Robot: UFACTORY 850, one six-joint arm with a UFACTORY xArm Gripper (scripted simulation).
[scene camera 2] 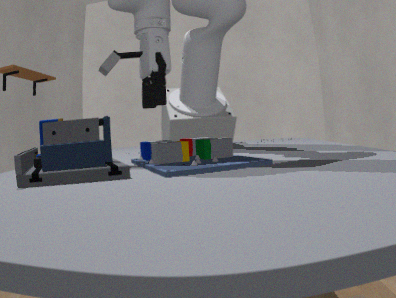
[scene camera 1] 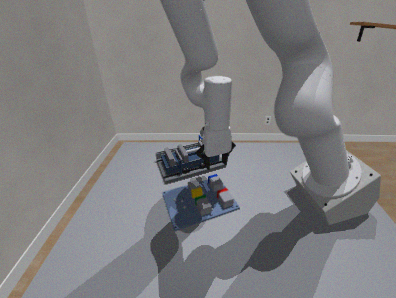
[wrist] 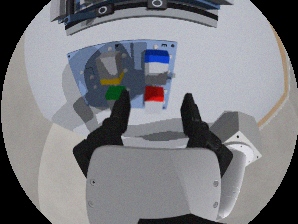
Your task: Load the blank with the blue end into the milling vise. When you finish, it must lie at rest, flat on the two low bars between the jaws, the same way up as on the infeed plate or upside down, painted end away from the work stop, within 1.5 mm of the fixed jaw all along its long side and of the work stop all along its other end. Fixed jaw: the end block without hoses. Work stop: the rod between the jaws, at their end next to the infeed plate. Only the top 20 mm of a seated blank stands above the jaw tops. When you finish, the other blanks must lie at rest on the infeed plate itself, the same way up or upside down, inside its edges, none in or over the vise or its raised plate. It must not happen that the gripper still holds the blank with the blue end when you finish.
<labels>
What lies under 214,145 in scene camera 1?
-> My gripper.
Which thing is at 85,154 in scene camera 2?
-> A milling vise.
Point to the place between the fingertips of my gripper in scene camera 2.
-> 153,106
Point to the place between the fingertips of my gripper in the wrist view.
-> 156,99
</labels>
